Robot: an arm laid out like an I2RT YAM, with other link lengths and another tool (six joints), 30 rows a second.
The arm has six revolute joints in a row. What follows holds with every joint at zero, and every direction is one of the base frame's. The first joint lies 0.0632 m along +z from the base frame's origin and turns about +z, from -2.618 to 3.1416 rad. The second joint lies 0.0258 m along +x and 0.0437 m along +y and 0.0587 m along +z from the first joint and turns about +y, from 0 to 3.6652 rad. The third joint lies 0.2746 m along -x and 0.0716 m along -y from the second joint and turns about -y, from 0 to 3.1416 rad. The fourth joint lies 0.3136 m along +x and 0.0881 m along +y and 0.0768 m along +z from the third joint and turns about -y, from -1.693 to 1.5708 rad. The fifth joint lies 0.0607 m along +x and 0.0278 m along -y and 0.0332 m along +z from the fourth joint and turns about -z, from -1.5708 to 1.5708 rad. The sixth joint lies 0.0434 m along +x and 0.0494 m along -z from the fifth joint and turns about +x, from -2.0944 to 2.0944 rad. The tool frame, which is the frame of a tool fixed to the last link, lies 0.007 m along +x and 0.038 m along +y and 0.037 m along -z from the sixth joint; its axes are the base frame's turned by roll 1.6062, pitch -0.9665 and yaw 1.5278 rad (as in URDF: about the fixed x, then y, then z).
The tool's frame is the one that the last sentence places.
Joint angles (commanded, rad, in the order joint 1, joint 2, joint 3, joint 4, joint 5, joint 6), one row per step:
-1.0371 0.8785 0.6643 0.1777 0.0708 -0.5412
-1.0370 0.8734 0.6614 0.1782 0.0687 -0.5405
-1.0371 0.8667 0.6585 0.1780 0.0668 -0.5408
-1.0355 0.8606 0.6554 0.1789 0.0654 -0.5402
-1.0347 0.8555 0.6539 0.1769 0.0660 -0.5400
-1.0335 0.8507 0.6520 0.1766 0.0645 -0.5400
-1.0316 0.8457 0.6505 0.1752 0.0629 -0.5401
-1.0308 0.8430 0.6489 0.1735 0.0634 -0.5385
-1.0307 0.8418 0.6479 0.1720 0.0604 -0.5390
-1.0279 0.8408 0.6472 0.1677 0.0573 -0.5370
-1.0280 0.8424 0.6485 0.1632 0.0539 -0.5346
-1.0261 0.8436 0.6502 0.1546 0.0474 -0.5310
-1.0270 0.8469 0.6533 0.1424 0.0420 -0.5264
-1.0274 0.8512 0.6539 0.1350 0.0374 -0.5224
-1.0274 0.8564 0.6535 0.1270 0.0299 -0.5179
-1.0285 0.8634 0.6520 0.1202 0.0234 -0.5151
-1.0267 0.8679 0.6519 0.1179 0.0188 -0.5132
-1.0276 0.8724 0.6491 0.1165 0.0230 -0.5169
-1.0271 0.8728 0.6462 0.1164 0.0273 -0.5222
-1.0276 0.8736 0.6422 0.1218 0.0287 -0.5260
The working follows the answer.
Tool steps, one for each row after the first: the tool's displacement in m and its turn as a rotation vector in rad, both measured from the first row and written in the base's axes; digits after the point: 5 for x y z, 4 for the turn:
-0.00032 0.00088 0.00012 -0.0020 -0.0021 0.0022
-0.00089 0.00195 0.00055 -0.0052 -0.0037 0.0040
-0.00098 0.00318 0.00087 -0.0082 -0.0062 0.0070
-0.00133 0.00416 0.00129 -0.0095 -0.0072 0.0072
-0.00144 0.00516 0.00165 -0.0117 -0.0086 0.0099
-0.00145 0.00635 0.00210 -0.0136 -0.0096 0.0134
-0.00154 0.00704 0.00192 -0.0123 -0.0107 0.0136
-0.00160 0.00744 0.00161 -0.0114 -0.0097 0.0167
-0.00104 0.00852 0.00111 -0.0070 -0.0095 0.0226
-0.00083 0.00869 0.00082 -0.0017 -0.0093 0.0258
-0.00019 0.00964 0.00036 0.0071 -0.0086 0.0340
-0.00008 0.00997 -0.00038 0.0201 -0.0066 0.0382
0.00025 0.01005 -0.00193 0.0317 -0.0048 0.0421
0.00080 0.01033 -0.00417 0.0459 -0.0023 0.0492
0.00112 0.01012 -0.00723 0.0608 0.0024 0.0542
0.00199 0.01028 -0.00860 0.0679 0.0040 0.0604
0.00164 0.00960 -0.01112 0.0735 0.0117 0.0554
0.00126 0.00955 -0.01255 0.0738 0.0183 0.0520
0.00105 0.00911 -0.01395 0.0714 0.0215 0.0504

Tool pose at each row, in the base's axes (x y z in m, rotation vector in rad; rounded; the steps above come from the unrounded poses):
0.18023 -0.22184 0.27014 1.6583 0.0152 0.6619
0.17990 -0.22095 0.27026 1.6559 0.0162 0.6651
0.17934 -0.21989 0.27069 1.6524 0.0176 0.6675
0.17924 -0.21865 0.27101 1.6489 0.0192 0.6715
0.17890 -0.21768 0.27143 1.6473 0.0191 0.6723
0.17879 -0.21668 0.27179 1.6450 0.0211 0.6753
0.17878 -0.21549 0.27224 1.6432 0.0238 0.6786
0.17869 -0.21480 0.27206 1.6440 0.0228 0.6798
0.17863 -0.21440 0.27175 1.6455 0.0259 0.6814
0.17918 -0.21332 0.27125 1.6503 0.0294 0.6862
0.17940 -0.21315 0.27095 1.6558 0.0305 0.6890
0.18003 -0.21220 0.27050 1.6651 0.0349 0.6956
0.18014 -0.21187 0.26976 1.6787 0.0356 0.6986
0.18047 -0.21178 0.26821 1.6908 0.0364 0.7013
0.18102 -0.21151 0.26597 1.7058 0.0395 0.7061
0.18135 -0.21172 0.26291 1.7222 0.0423 0.7075
0.18221 -0.21156 0.26154 1.7300 0.0463 0.7117
0.18187 -0.21224 0.25902 1.7377 0.0459 0.7020
0.18149 -0.21229 0.25759 1.7399 0.0477 0.6938
0.18128 -0.21272 0.25618 1.7385 0.0494 0.6897

